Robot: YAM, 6 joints.
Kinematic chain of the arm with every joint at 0, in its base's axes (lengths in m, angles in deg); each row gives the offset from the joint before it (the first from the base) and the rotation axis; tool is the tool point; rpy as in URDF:
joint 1: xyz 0 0 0.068 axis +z
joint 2: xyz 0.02 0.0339 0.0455 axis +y
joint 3: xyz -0.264 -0.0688 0 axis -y
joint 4: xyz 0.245 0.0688 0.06 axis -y
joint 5: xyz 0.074 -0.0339 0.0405 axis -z
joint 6: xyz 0.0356 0 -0.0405 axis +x
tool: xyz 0 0 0 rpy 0 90 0
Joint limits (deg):
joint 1: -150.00..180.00
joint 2: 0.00..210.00
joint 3: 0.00..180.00
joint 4: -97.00..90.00
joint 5: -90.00..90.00
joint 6: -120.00..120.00
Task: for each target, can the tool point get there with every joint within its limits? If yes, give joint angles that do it. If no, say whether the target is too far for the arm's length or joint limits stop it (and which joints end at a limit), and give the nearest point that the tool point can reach.
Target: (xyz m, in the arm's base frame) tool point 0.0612 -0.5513 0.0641
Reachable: yes | joints -80.66 159.46 132.68 -37.56 54.88 96.61
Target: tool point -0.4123 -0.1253 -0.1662
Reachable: no: joint limits stop it (at a limit: joint 1) | nearest point -0.3813 -0.1790 -0.1662 | short by 0.062 m
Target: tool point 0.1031 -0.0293 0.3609
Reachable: yes | joints -18.59 22.64 32.39 14.66 -8.20 55.96
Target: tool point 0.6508 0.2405 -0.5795
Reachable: no: too far | nearest point 0.4442 0.1642 -0.3019 | short by 0.354 m
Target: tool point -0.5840 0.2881 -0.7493
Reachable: no: too far | nearest point -0.3795 0.1872 -0.3354 | short by 0.473 m
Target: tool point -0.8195 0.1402 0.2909
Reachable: no: too far | nearest point -0.6224 0.1065 0.2472 | short by 0.205 m
